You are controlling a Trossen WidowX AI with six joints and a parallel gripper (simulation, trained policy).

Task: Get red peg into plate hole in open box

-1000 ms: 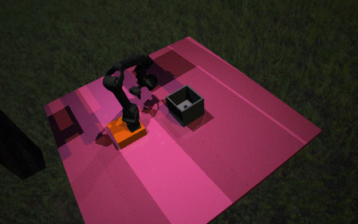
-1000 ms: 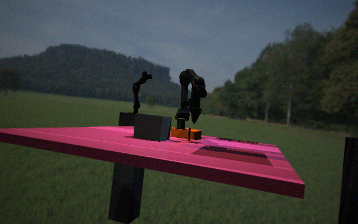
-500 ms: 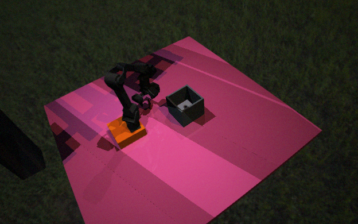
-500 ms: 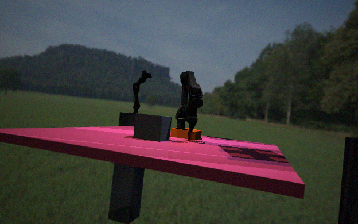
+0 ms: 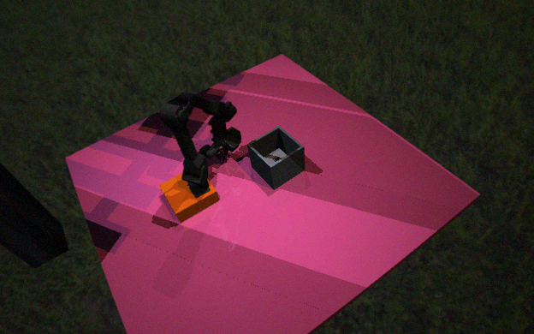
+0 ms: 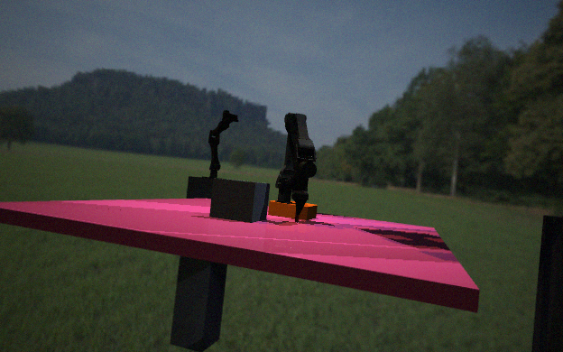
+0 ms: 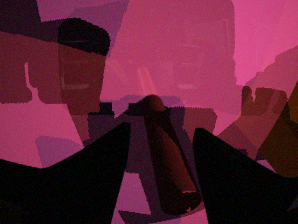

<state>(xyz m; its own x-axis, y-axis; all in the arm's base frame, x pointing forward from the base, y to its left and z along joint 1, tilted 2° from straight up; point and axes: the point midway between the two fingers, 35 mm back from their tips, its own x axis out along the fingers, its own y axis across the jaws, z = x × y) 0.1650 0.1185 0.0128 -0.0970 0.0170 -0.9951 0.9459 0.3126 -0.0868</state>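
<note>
My gripper tip is now 160 mm short of the plate, 180 mm to the left of it and 20 mm below it. The rest, counted from my gripper tip: red peg 10 mm above.
</note>
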